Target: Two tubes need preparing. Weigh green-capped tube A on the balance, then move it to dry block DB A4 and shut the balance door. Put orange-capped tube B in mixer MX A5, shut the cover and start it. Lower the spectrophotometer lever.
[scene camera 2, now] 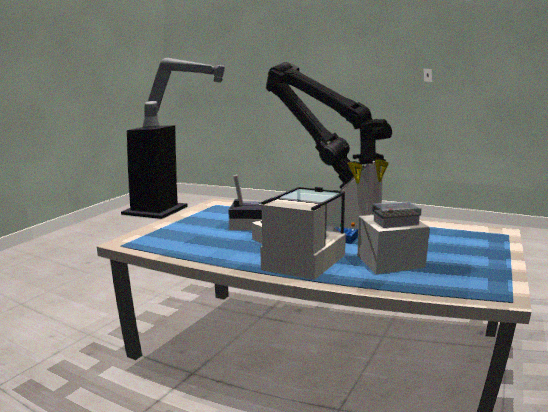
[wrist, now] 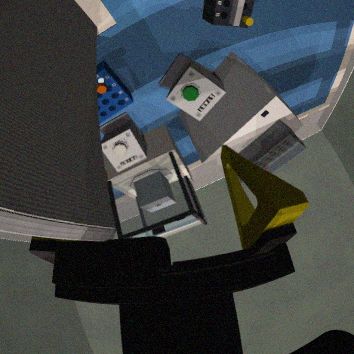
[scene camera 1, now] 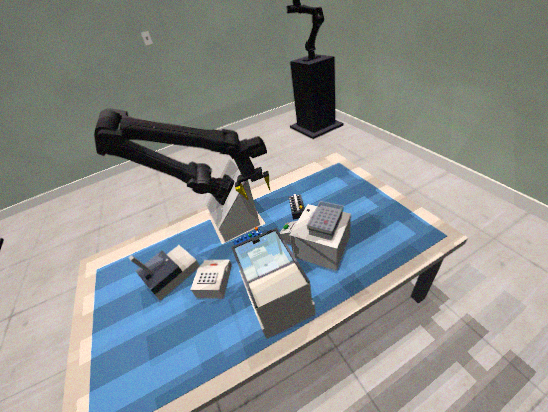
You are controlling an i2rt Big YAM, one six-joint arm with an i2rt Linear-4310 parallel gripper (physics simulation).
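My gripper (scene camera 1: 258, 194) (scene camera 2: 369, 181) is open and empty, pointing down high above the table's back. A blue rack (scene camera 1: 242, 240) (scene camera 2: 348, 235) (wrist: 118, 96) lies below it; it holds an orange-capped tube (scene camera 1: 256, 229) (scene camera 2: 353, 224) (wrist: 101, 88) and a small green cap (scene camera 1: 251, 235). The glass-topped balance (scene camera 1: 282, 300) (scene camera 2: 290, 240) stands in front; its door's state is unclear. The likely mixer (scene camera 1: 320, 252) (scene camera 2: 395, 247) (wrist: 235, 100) bears a grey covered block and a green knob (scene camera 1: 286, 226) (wrist: 190, 93). A black block (scene camera 1: 296, 202) (wrist: 235, 11) may be the dry block. The likely spectrophotometer (scene camera 1: 162, 275) (scene camera 2: 242, 212) has its lever (scene camera 1: 137, 264) (scene camera 2: 237, 187) raised.
A tall pale slanted panel (scene camera 1: 240, 220) (wrist: 45, 125) stands beside the rack and hides much of the wrist view's left side. A white keypad device (scene camera 1: 210, 280) stands between the spectrophotometer and the balance. Another arm on a black pedestal (scene camera 1: 314, 95) (scene camera 2: 152, 170) is away from the table.
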